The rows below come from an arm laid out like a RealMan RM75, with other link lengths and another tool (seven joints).
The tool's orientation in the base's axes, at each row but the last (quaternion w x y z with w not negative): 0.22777, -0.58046, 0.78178, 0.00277; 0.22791, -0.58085, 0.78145, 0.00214; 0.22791, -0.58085, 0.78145, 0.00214; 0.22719, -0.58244, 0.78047, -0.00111; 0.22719, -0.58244, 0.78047, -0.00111; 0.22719, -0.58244, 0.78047, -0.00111; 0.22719, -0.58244, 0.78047, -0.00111; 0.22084, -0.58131, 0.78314, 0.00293; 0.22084, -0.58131, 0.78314, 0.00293; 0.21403, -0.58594, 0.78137, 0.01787; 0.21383, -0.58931, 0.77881, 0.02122; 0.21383, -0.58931, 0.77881, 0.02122
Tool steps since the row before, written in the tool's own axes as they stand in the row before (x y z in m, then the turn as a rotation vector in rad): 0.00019, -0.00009, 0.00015, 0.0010, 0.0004, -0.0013; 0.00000, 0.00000, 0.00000, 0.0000, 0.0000, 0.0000; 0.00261, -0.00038, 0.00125, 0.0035, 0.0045, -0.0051; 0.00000, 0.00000, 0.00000, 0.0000, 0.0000, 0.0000; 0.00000, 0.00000, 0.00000, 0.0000, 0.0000, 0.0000; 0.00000, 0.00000, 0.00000, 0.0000, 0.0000, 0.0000; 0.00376, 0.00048, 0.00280, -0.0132, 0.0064, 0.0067; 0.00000, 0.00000, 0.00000, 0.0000, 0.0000, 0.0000; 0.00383, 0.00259, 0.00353, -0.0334, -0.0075, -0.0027; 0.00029, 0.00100, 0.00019, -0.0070, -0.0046, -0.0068; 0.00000, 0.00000, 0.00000, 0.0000, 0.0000, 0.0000; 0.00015, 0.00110, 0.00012, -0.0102, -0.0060, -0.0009
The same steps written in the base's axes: 0.00009, -0.00016, -0.00018, -0.0010, -0.0011, 0.0007; 0.00000, 0.00000, 0.00000, 0.0000, 0.0000, 0.0000; 0.00021, -0.00216, -0.00196, -0.0067, -0.0031, 0.0021; 0.00000, 0.00000, 0.00000, 0.0000, 0.0000, 0.0000; 0.00000, 0.00000, 0.00000, 0.0000, 0.0000, 0.0000; 0.00000, 0.00000, 0.00000, 0.0000, 0.0000, 0.0000; -0.00026, -0.00253, -0.00397, -0.0005, 0.0158, -0.0030; 0.00000, 0.00000, 0.00000, 0.0000, 0.0000, 0.0000; -0.00202, -0.00172, -0.00518, 0.0135, 0.0272, 0.0160; -0.00093, 0.00010, -0.00050, 0.0037, 0.0030, 0.0097; 0.00000, 0.00000, 0.00000, 0.0000, 0.0000, 0.0000; -0.00101, 0.00023, -0.00040, 0.0075, 0.0072, 0.0058
